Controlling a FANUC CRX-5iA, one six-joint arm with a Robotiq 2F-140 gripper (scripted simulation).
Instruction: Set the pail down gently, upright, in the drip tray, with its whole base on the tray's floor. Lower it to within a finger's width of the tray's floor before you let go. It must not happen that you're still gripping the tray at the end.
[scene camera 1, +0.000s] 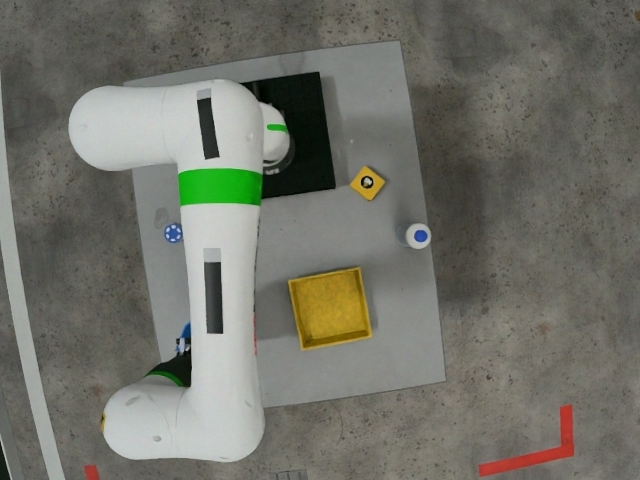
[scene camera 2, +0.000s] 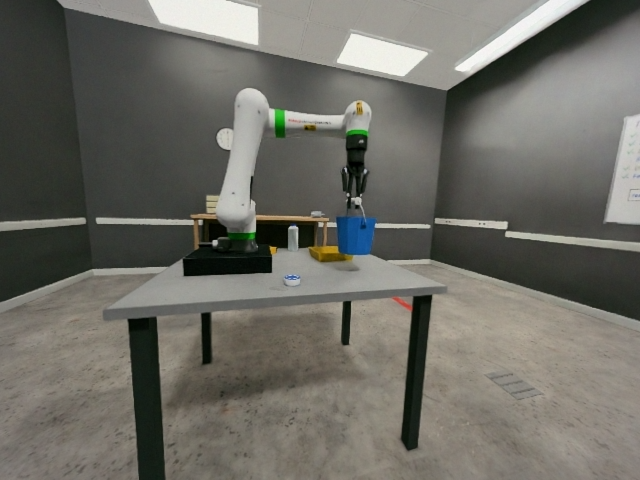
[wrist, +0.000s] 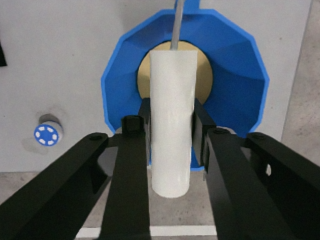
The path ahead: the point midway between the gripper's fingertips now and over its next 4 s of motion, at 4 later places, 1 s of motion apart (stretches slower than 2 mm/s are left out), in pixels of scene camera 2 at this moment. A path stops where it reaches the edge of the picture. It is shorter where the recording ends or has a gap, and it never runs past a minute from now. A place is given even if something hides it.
My gripper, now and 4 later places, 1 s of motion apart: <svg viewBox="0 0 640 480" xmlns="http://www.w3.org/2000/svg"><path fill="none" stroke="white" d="M353 208L351 208L347 208L340 208L334 208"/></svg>
